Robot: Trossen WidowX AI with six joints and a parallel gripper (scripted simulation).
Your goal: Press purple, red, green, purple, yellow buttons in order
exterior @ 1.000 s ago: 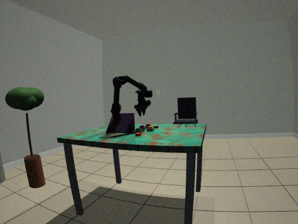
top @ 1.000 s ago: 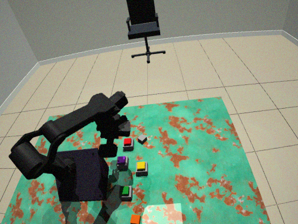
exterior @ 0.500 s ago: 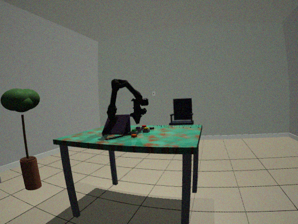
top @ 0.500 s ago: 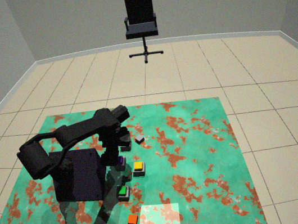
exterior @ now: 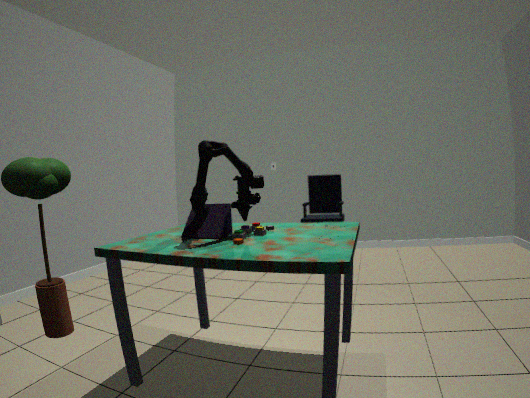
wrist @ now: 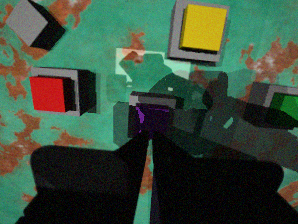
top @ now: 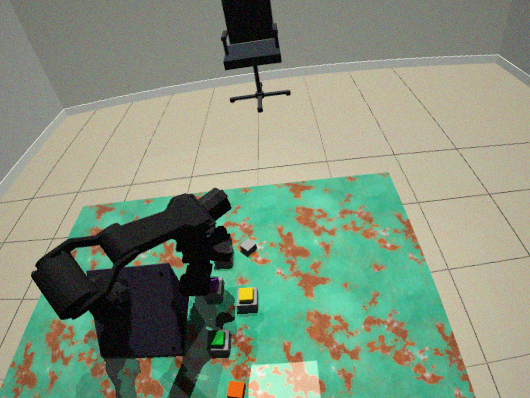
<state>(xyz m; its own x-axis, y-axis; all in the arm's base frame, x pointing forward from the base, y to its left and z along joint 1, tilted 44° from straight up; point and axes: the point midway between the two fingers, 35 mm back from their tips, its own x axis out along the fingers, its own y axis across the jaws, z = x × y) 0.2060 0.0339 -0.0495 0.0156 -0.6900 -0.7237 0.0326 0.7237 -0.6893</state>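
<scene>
My gripper tip is now 3 cm above the purple button. The rest, counted from my gripper tip: yellow button 9 cm ahead, 4 cm to the right, 3 cm below; then green button 2 cm ahead, 15 cm to the right, 3 cm below; then red button 2 cm ahead, 10 cm to the left, 4 cm below.
</scene>
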